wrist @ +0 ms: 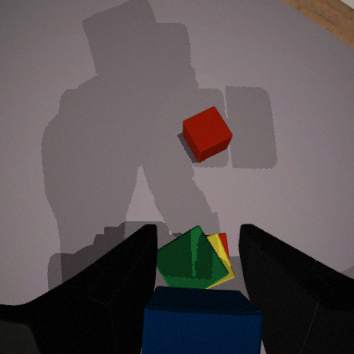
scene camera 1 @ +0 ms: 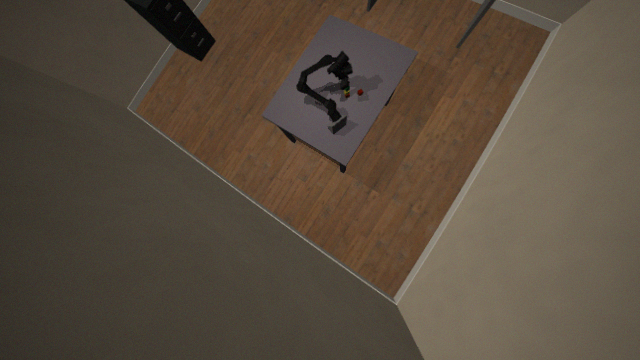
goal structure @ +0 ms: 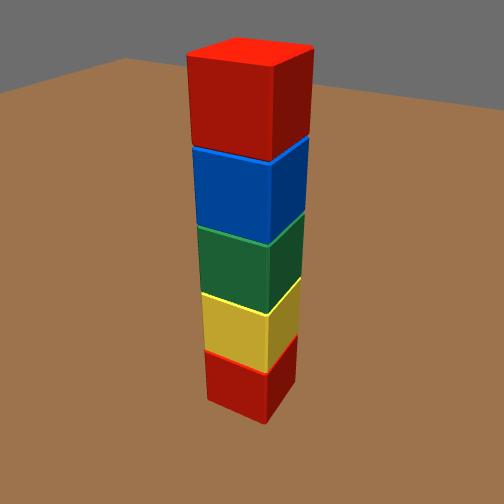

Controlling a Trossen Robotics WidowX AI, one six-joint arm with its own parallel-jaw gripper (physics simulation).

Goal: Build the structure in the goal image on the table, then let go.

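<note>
My gripper is shut on a blue block, which shows at the bottom of the wrist view. Past it, a green block sits on a yellow block, turned relative to it. Under the yellow block, part of a red block shows. The gripper is over this stack; whether the blue block touches the green one cannot be told. A second red block lies apart on the table, ahead of the stack in the wrist view.
The grey table carries the arm, whose base stands near one end. The arm's shadow lies around the blocks. A table edge and wooden floor show at the wrist view's top right. A black cabinet stands off the table.
</note>
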